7 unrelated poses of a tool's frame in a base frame.
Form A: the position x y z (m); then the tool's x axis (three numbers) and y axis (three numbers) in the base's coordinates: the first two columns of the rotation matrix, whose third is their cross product.
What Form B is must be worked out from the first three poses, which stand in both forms.
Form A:
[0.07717 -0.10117 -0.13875 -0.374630 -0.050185 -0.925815 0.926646 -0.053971 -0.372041]
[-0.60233 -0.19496 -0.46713 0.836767 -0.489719 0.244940 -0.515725 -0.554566 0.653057]
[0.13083 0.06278 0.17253 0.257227 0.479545 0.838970 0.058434 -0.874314 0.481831]
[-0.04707 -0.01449 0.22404 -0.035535 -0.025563 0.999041 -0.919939 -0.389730 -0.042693]
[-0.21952 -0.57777 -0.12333 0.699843 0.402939 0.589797 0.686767 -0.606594 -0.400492]
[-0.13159 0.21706 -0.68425 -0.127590 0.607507 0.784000 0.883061 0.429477 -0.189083]
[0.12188 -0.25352 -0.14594 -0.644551 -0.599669 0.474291 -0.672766 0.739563 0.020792]
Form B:
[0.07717 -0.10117 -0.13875 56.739 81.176 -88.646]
[-0.60233 -0.19496 -0.46713 129.207 -41.800 2.534]
[0.13083 0.06278 0.17253 124.986 28.199 94.536]
[-0.04707 -0.01449 0.22404 85.600 -59.342 87.208]
[-0.21952 -0.57777 -0.12333 -131.032 -47.474 -34.251]
[-0.13159 0.21706 -0.68425 -72.973 -105.175 -23.456]
[0.12188 -0.25352 -0.14594 55.457 -142.265 12.417]

